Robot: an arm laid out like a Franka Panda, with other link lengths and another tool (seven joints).
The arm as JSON. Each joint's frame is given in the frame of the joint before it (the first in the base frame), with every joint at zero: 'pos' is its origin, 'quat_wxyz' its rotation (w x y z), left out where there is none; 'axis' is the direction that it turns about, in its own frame. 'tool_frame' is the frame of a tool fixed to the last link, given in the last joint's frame.
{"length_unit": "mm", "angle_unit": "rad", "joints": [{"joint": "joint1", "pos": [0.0, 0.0, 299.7], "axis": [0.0, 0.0, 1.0]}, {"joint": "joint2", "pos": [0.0, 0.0, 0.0], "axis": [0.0, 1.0, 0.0]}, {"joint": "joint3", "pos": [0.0, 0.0, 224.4], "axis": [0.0, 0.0, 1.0]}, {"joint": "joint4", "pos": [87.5, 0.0, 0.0], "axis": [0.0, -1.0, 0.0]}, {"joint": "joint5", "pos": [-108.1, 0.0, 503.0], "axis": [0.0, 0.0, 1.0]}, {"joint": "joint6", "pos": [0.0, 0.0, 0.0], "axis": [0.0, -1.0, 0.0]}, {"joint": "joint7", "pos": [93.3, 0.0, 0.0], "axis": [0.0, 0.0, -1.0]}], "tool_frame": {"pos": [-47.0, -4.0, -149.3], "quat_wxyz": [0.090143, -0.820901, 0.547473, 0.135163]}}
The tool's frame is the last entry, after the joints.
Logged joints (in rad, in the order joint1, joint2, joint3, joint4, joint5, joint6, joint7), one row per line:
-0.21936 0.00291 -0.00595 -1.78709 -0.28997 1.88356 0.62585
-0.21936 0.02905 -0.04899 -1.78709 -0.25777 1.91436 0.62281
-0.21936 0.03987 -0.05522 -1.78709 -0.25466 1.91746 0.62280
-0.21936 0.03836 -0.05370 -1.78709 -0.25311 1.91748 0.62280
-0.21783 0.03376 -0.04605 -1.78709 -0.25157 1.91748 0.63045
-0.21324 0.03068 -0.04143 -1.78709 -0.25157 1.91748 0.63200
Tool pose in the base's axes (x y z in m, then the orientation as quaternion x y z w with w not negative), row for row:
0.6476 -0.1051 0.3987 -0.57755 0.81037 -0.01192 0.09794
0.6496 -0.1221 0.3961 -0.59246 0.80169 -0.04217 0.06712
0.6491 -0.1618 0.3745 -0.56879 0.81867 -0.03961 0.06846
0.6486 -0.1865 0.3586 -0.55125 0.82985 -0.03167 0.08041
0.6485 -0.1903 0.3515 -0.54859 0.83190 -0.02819 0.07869
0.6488 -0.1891 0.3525 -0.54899 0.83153 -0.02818 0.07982
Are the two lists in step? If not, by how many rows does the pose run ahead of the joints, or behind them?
The pose runs 2 rows behind the joints: the pose in row i belongs to the joints in row i - 2.
